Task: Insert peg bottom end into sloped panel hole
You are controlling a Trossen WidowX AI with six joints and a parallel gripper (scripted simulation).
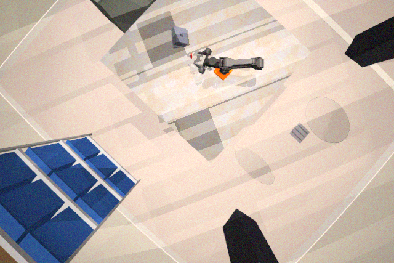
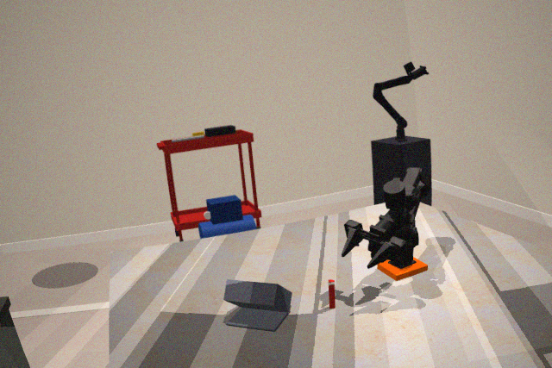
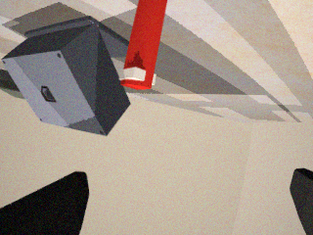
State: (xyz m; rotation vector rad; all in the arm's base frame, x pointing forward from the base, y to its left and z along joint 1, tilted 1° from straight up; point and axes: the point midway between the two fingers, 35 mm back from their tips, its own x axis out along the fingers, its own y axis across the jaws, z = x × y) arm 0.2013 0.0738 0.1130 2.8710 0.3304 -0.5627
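Right now my gripper tip is 6 cm short of the red square peg, 6 cm above it and 2 cm to the left of it. The rest, counted from my gripper tip: sloped panel (22 cm ahead, 9 cm to the right, 6 cm below).
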